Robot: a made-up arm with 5 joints. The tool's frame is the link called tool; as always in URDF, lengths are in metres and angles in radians.
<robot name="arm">
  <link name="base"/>
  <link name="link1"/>
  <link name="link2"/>
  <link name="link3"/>
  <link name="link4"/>
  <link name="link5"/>
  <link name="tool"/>
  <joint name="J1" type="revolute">
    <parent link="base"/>
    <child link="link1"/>
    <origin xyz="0.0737 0.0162 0.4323" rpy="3.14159 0 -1.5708"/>
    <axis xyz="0 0 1"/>
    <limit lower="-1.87" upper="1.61"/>
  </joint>
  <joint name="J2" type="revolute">
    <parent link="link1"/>
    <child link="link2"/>
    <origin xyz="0.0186 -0.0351 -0.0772" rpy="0 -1.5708 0"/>
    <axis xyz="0 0 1"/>
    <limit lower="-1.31" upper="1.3"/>
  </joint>
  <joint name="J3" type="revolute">
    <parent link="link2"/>
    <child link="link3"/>
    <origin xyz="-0.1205 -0.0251 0.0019" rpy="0 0 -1.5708"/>
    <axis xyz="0 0 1"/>
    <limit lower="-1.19" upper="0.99"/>
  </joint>
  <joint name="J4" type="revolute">
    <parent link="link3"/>
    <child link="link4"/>
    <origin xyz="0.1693 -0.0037 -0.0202"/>
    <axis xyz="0 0 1"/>
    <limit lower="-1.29" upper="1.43"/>
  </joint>
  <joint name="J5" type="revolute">
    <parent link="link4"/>
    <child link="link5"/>
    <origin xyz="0.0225 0.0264 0.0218" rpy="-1.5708 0 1.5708"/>
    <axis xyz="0 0 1"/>
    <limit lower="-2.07" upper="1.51"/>
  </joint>
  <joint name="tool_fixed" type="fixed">
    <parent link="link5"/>
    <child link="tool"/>
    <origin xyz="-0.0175 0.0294 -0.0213" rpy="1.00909 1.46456 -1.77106"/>
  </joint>
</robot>
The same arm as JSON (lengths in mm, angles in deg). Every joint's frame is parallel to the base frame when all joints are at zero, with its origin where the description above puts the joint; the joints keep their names.
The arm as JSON. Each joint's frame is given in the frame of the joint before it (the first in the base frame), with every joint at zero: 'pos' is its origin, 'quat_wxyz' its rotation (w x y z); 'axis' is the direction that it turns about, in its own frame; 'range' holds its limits. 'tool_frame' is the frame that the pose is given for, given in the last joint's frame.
{"length_unit": "mm", "angle_unit": "deg", "joints": [{"joint": "J1", "pos": [73.7, 16.2, 432.3], "quat_wxyz": [1.0, 0.0, 0.0, 0.0], "axis": "-z", "range": [-107.14, 92.25]}, {"joint": "J2", "pos": [35.1, -18.6, 77.2], "quat_wxyz": [1.0, 0.0, 0.0, 0.0], "axis": "+y", "range": [-75.06, 74.48]}, {"joint": "J3", "pos": [25.1, 1.9, 120.5], "quat_wxyz": [1.0, 0.0, 0.0, 0.0], "axis": "+y", "range": [-68.18, 56.72]}, {"joint": "J4", "pos": [169.3, -20.2, 3.7], "quat_wxyz": [1.0, 0.0, 0.0, 0.0], "axis": "+y", "range": [-73.91, 81.93]}, {"joint": "J5", "pos": [22.5, 21.8, -26.4], "quat_wxyz": [1.0, 0.0, 0.0, 0.0], "axis": "-x", "range": [-118.6, 86.52]}], "tool_frame": {"pos": [21.3, -29.4, 17.5], "quat_wxyz": [0.982327, -0.179484, -0.019741, 0.049287]}}
